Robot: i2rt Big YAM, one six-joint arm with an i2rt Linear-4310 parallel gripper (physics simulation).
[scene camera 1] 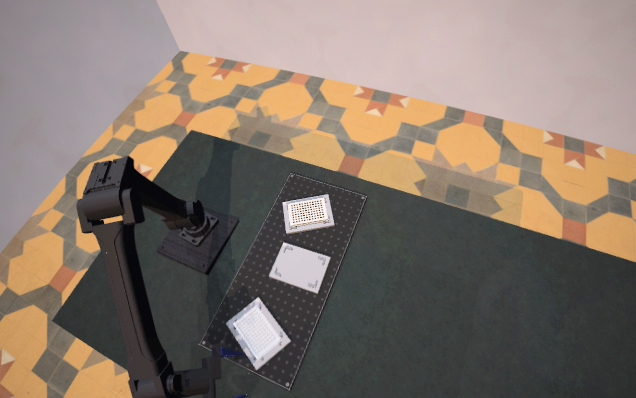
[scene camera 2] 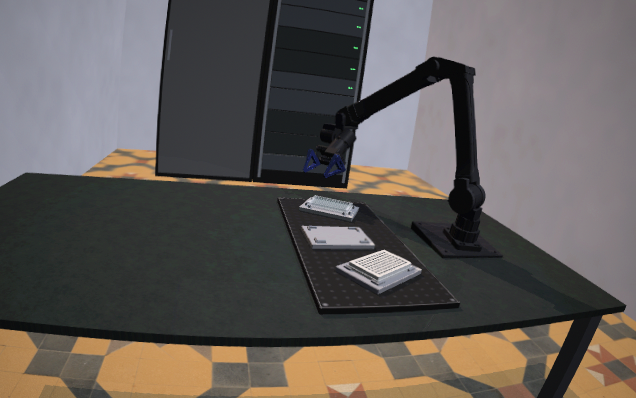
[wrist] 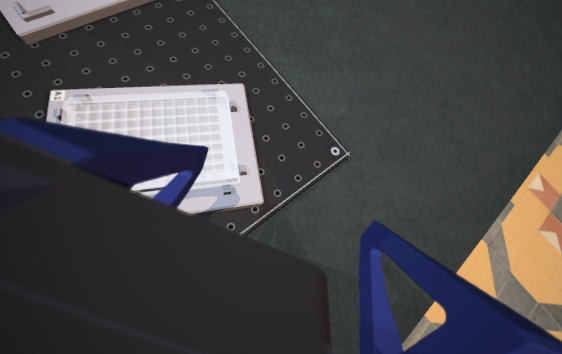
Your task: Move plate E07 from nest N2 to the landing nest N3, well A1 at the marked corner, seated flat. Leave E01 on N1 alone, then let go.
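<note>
A clear gridded plate (scene camera 1: 258, 330) (scene camera 2: 330, 205) (wrist: 155, 117) lies on a white nest (scene camera 1: 284, 341) (scene camera 2: 345, 216) (wrist: 251, 150), whose A1 mark shows at one corner in the wrist view. An opaque white plate (scene camera 1: 308, 211) (scene camera 2: 381, 263) sits on the nest (scene camera 1: 310, 229) (scene camera 2: 380, 288) at the other end. The middle nest (scene camera 1: 300, 267) (scene camera 2: 338, 237) (wrist: 65, 15) is bare, with corner brackets. I can read no E07, E01 or N labels. My gripper (scene camera 1: 236, 374) (scene camera 2: 317, 173) (wrist: 289, 195) is open and empty, above and beside the clear plate; one finger partly hides that plate in the wrist view.
The black perforated board (scene camera 1: 250, 280) (scene camera 2: 325, 295) (wrist: 175, 55) carries all three nests on the dark green table (scene camera 1: 450, 300) (scene camera 2: 150, 260) (wrist: 400, 75). The arm's base plate (scene camera 1: 215, 255) (scene camera 2: 425, 232) stands beside the board. A dark rack cabinet (scene camera 2: 210, 90) stands behind the table.
</note>
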